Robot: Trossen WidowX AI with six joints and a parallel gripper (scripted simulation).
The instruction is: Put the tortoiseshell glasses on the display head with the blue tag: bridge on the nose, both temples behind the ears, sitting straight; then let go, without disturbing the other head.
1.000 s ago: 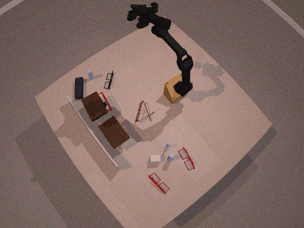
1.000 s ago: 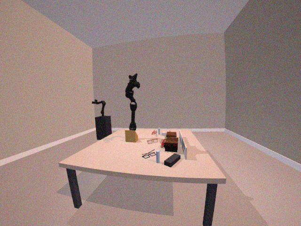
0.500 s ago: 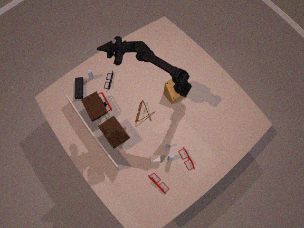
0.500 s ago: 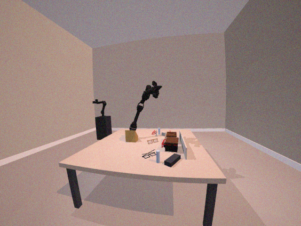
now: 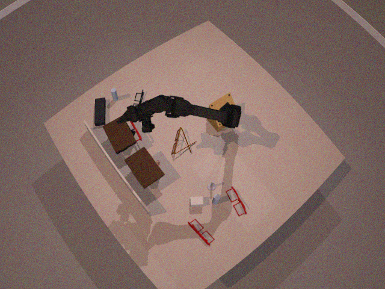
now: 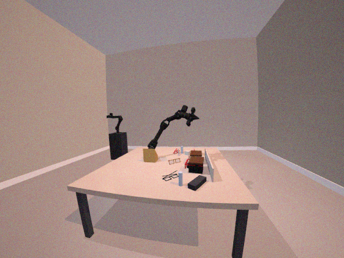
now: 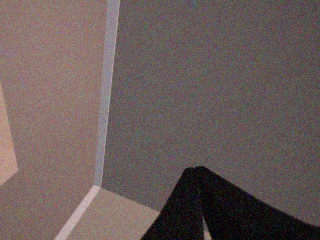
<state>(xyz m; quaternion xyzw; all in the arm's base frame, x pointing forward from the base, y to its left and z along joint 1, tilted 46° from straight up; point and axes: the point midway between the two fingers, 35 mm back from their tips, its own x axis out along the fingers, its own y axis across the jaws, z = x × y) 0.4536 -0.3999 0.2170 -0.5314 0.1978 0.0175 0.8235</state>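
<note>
My gripper tip is 110 mm past the white block, 370 mm to the right of it and 440 mm above it. From my gripper tip the other things lie so: peg (220 mm behind, 360 mm to the left, 440 mm below); then dark box (60 mm behind, 360 mm to the right, 450 mm below); then white panel (80 mm ahead, 30 mm to the right, 410 mm below).
</note>
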